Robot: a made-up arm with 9 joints.
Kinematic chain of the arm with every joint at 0, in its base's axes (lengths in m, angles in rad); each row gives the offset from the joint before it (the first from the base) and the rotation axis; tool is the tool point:
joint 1: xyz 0 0 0.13 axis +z
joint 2: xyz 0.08 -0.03 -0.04 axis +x
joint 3: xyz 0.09 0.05 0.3 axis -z
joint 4: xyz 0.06 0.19 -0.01 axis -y
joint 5: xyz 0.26 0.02 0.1 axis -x
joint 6: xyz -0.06 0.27 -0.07 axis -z
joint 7: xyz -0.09 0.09 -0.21 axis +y
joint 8: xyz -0.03 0.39 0 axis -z
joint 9: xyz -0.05 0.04 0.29 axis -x
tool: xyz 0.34 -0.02 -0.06
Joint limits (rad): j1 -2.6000..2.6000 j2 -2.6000..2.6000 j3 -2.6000..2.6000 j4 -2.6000..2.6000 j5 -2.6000..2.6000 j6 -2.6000..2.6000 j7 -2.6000..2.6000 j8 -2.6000..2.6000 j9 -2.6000..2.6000
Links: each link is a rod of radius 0.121 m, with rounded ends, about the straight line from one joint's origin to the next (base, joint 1, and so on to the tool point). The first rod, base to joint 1, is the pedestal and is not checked.
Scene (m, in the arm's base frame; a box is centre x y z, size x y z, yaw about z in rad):
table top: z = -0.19
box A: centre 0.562 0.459 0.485 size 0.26 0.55 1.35 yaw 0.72
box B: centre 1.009 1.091 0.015 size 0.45 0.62 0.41 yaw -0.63
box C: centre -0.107 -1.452 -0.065 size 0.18 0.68 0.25 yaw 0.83
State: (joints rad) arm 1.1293 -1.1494 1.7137 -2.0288 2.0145 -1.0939 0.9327 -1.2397 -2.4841
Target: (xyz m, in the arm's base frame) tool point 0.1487 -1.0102 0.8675
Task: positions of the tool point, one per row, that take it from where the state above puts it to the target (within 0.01 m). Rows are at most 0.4 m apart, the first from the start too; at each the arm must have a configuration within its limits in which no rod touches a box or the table.
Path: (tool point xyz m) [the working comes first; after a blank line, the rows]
Joints at the target: -0.4553 0.2751 2.5390 -2.6000 0.8668 -0.8802 0.9094 -1.2864 -2.5105
Straight joint move there: touches box A.

1: -0.6994 0.4095 0.5311
2: -0.4752 0.2439 0.8019
3: -0.2743 -0.0564 0.8930
4: -0.1132 -0.2856 0.8630
5: -0.0844 -0.5239 0.6860
6: -0.1635 -0.6593 0.4064
7: -0.2429 -0.5385 0.6589
8: -0.1668 -0.4830 0.8794
9: -0.0119 -0.5561 1.0095
10: 0.1198 -0.7540 1.0091
11: 0.1487 -1.0102 0.8676

